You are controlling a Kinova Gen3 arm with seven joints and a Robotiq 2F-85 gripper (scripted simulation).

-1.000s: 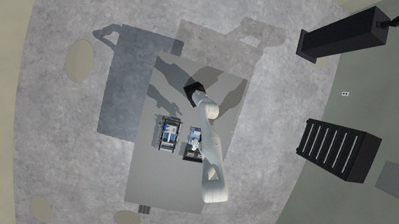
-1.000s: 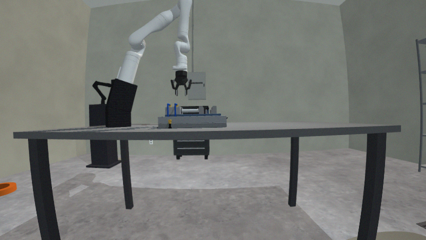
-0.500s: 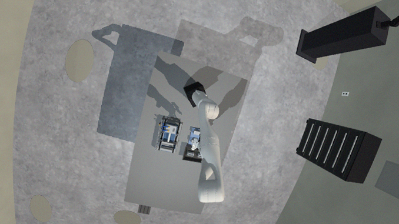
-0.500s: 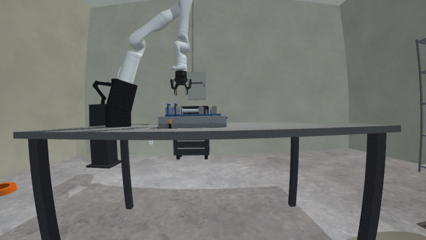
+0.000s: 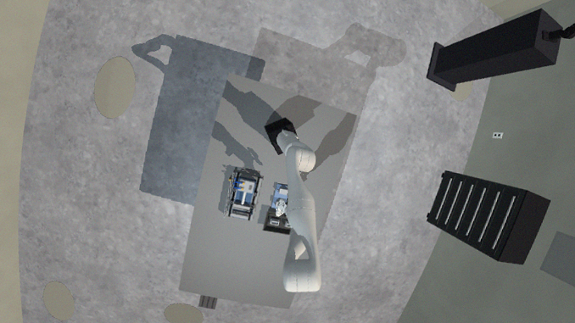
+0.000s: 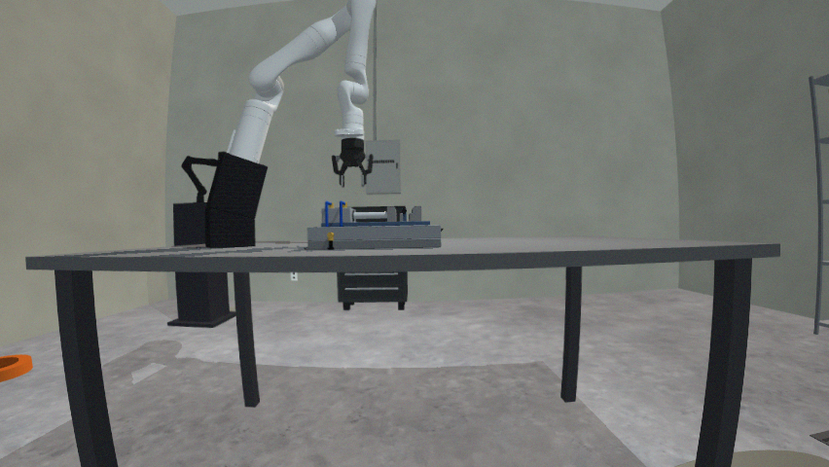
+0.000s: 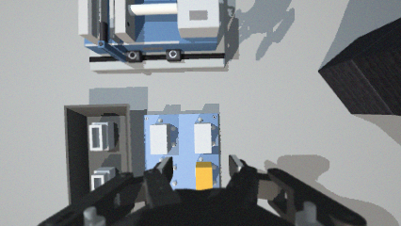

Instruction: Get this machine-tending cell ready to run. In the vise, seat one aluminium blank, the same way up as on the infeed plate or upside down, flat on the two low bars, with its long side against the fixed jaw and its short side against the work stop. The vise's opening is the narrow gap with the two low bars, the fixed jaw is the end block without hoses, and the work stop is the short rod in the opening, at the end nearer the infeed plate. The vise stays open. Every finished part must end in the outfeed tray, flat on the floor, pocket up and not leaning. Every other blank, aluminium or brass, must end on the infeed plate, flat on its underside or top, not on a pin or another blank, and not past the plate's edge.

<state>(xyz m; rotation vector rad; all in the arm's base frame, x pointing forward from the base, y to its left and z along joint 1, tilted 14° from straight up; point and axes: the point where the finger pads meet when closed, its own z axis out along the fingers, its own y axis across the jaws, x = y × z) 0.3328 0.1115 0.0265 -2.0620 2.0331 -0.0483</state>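
Right now my hand is 1 cm past the brass blank, 9 cm to the right of it and 17 cm above it. Also, from my hand: vise (10 cm ahead, 24 cm to the right, 16 cm below); then white rod (8 cm ahead, 24 cm to the right, 12 cm below).
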